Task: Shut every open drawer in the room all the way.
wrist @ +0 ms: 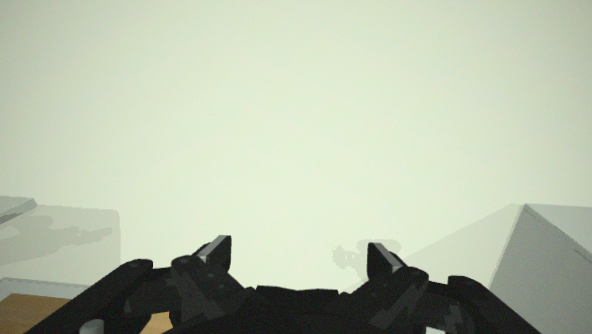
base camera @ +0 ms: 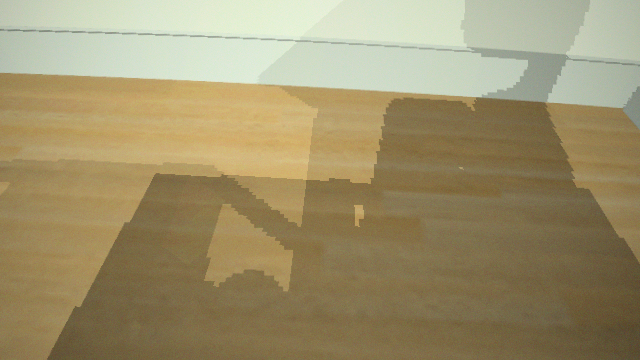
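Note:
A pale grey cabinet shows in part at the lower right of the wrist view, against the wall. Its side and part of its top show. Its drawer fronts cannot be made out, so whether a drawer stands open there cannot be told. My gripper is open and empty, with its fingers wide apart, facing the wall to the left of the cabinet. No drawer shows in the base camera view.
A pale wall with a white baseboard stands ahead, above the wooden floor. Part of a white table top shows at the left edge of the wrist view. Dark shadows fall on floor and wall.

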